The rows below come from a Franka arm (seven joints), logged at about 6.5 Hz.
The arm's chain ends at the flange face. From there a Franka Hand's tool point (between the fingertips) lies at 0.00 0.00 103.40 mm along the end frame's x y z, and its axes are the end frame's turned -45 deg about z.
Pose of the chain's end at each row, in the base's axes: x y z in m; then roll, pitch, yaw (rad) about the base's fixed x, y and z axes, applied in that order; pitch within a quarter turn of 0, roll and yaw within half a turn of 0:
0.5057 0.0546 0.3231 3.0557 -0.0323 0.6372
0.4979 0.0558 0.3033 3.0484 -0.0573 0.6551
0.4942 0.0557 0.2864 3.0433 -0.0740 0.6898
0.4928 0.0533 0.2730 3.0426 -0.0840 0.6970
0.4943 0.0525 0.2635 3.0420 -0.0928 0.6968
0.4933 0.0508 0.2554 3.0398 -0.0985 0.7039
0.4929 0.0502 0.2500 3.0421 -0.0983 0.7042
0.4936 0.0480 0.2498 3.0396 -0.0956 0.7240
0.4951 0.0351 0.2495 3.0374 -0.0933 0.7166
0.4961 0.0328 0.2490 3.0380 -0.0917 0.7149
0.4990 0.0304 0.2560 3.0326 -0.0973 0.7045
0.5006 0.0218 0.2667 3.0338 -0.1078 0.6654
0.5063 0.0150 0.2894 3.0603 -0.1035 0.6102
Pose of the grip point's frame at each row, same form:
0.5137 0.0494 0.2201 3.0580 0.0378 1.4196
0.5084 0.0518 0.2005 3.0352 0.0252 1.4365
0.5065 0.0527 0.1838 3.0198 0.0169 1.4705
0.5060 0.0510 0.1705 3.0123 0.0103 1.4776
0.5082 0.0507 0.1611 3.0056 0.0045 1.4773
0.5078 0.0493 0.1530 3.0001 0.0020 1.4841
0.5072 0.0489 0.1476 3.0018 0.0005 1.4847
0.5079 0.0466 0.1474 3.0020 0.0042 1.5042
0.5094 0.0333 0.1471 3.0020 0.0073 1.4966
0.5102 0.0309 0.1466 3.0036 0.0081 1.4950
0.5139 0.0283 0.1537 2.9958 0.0079 1.4840
0.5162 0.0199 0.1645 2.9893 -0.0004 1.4450
0.5198 0.0142 0.1869 3.0110 -0.0159 1.3924

